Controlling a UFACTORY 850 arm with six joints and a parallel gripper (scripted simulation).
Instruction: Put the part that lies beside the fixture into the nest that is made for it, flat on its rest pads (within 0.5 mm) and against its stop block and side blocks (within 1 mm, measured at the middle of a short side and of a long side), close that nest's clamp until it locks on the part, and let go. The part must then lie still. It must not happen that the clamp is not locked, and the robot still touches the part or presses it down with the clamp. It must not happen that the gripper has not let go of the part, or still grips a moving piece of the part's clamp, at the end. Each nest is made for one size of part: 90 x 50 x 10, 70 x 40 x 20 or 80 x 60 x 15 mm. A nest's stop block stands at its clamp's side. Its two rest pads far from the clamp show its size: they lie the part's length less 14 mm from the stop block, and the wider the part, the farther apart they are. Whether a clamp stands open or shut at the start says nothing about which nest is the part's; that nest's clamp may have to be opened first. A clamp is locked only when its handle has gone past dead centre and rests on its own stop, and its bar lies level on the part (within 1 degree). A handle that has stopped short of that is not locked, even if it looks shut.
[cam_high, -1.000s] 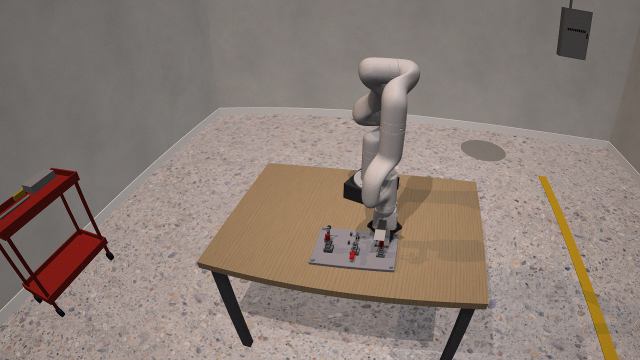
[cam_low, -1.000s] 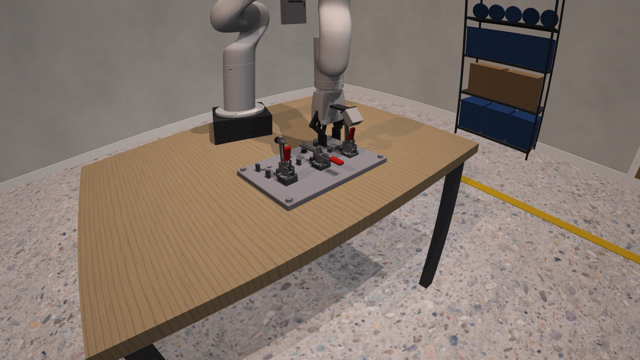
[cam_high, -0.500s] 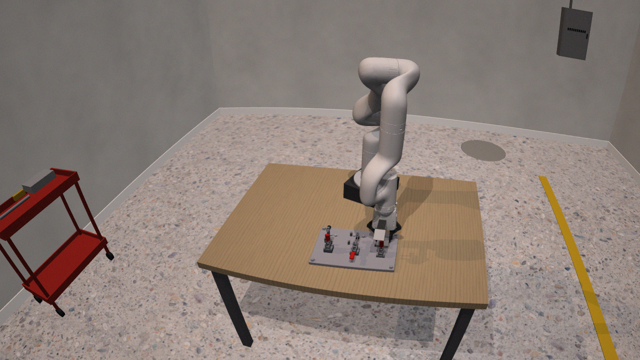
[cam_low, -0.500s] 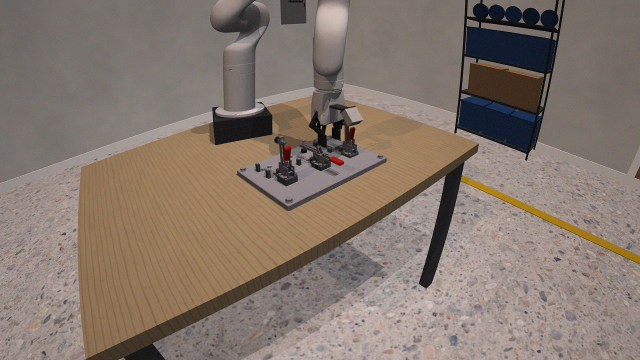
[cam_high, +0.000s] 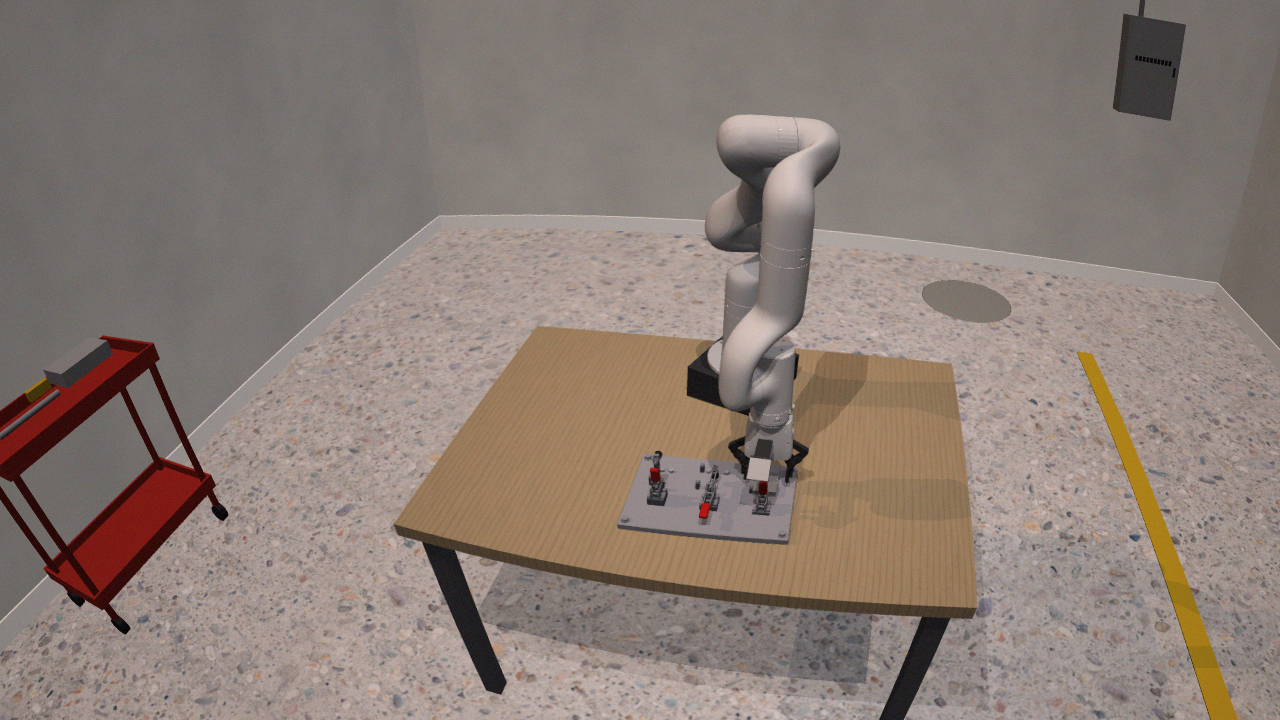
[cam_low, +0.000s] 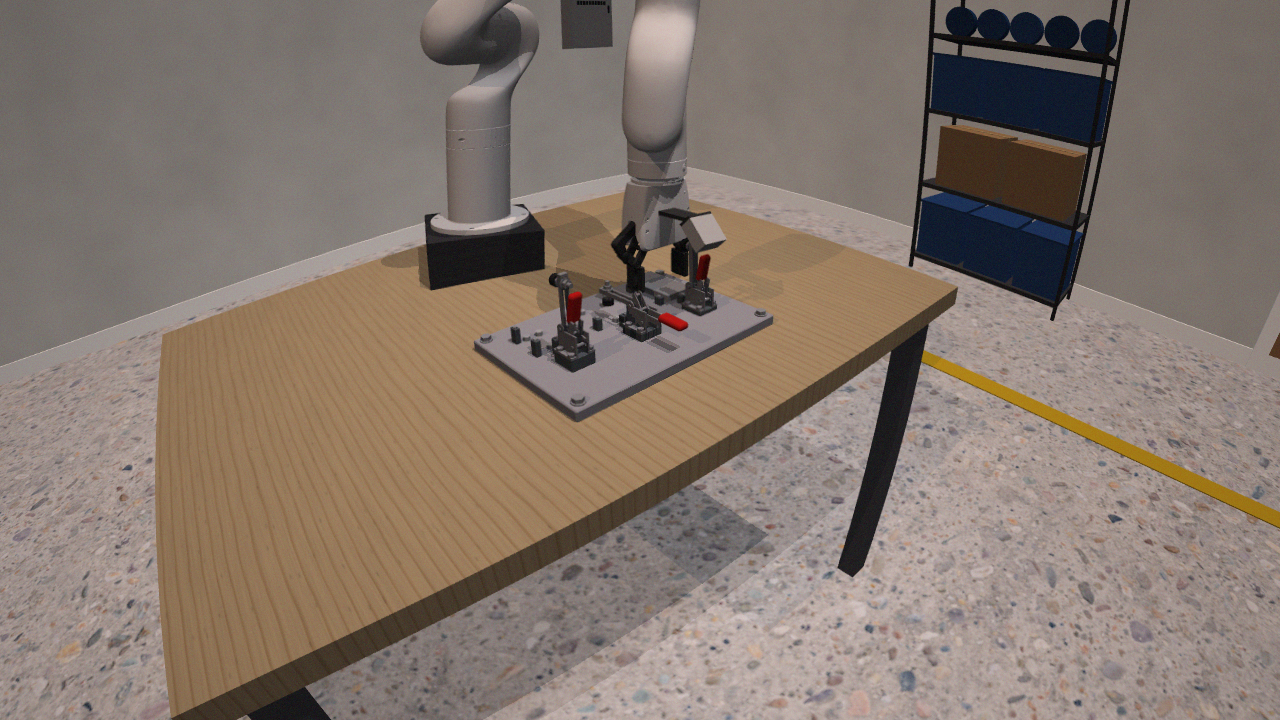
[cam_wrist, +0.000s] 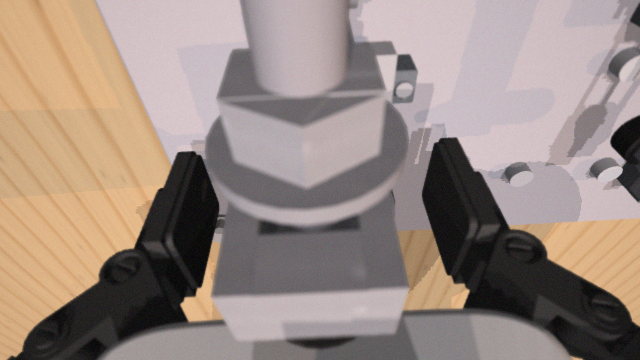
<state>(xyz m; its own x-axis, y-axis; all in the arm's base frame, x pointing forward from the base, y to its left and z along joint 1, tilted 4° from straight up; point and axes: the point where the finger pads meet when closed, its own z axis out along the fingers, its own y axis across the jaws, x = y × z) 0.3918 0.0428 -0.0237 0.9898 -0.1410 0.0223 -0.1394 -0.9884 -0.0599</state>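
My hand is 2 cm above the flat grey part. Also, from my hand: grey fixture plate (4 cm ahead, 12 cm to the right, 3 cm below).
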